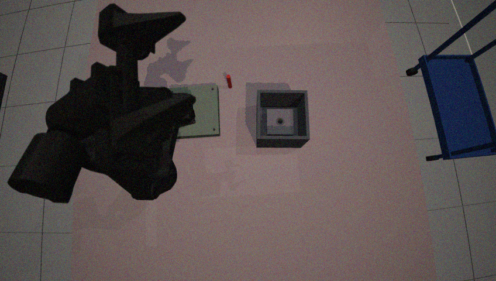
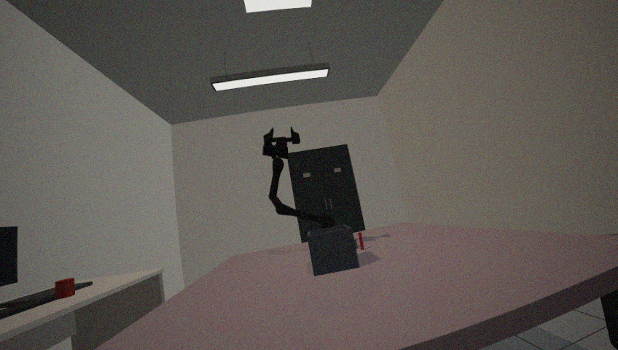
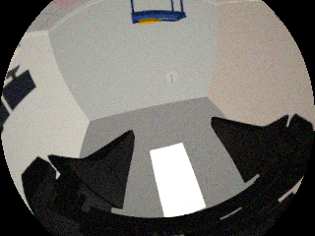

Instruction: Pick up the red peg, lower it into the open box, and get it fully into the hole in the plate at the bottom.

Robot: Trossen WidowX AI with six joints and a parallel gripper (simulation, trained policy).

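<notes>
My gripper tip is now 610 mm above the red peg, 270 mm to the right of it and 50 mm short of it. From my gripper tip the other things lie so: plate 600 mm below, 180 mm ahead, 70 mm to the left.
</notes>
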